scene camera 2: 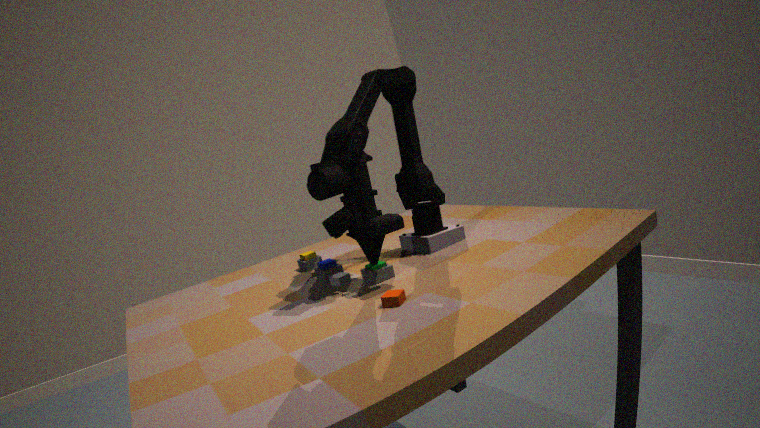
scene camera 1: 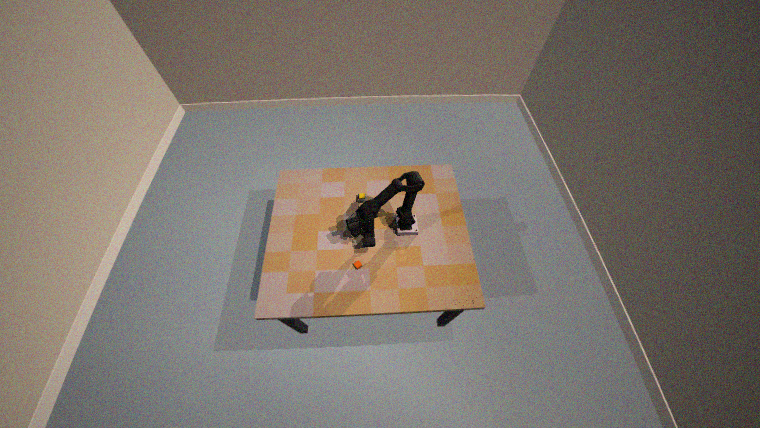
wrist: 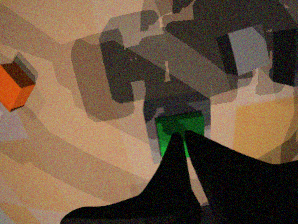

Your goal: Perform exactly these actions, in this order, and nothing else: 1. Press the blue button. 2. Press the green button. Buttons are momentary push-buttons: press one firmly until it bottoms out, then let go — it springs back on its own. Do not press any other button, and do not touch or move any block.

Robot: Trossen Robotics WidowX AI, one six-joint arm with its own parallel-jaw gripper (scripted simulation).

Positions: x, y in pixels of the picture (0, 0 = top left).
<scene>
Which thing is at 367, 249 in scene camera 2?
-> My gripper.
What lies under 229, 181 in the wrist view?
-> My gripper.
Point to a grey block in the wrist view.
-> At 242, 51
</scene>
